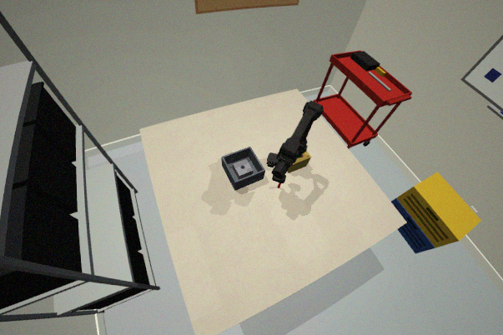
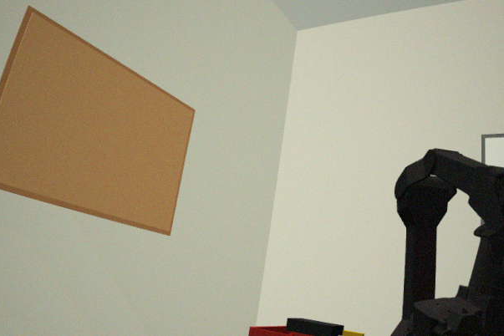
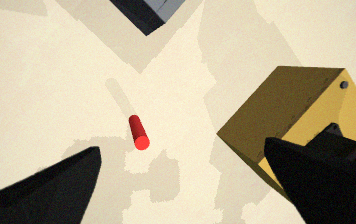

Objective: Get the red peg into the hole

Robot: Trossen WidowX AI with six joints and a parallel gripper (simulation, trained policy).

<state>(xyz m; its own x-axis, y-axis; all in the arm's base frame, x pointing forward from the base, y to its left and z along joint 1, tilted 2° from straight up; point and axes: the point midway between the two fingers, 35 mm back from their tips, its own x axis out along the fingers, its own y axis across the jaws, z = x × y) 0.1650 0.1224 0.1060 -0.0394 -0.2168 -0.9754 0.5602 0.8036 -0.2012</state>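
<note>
The red peg lies 12 cm below my gripper tip, 3 cm to the left of it and 2 cm behind it. Round my gripper tip: light grey plate (17 cm ahead, 12 cm to the right, 12 cm below); then dark grey box (17 cm ahead, 14 cm below, 12 cm to the right).
</note>
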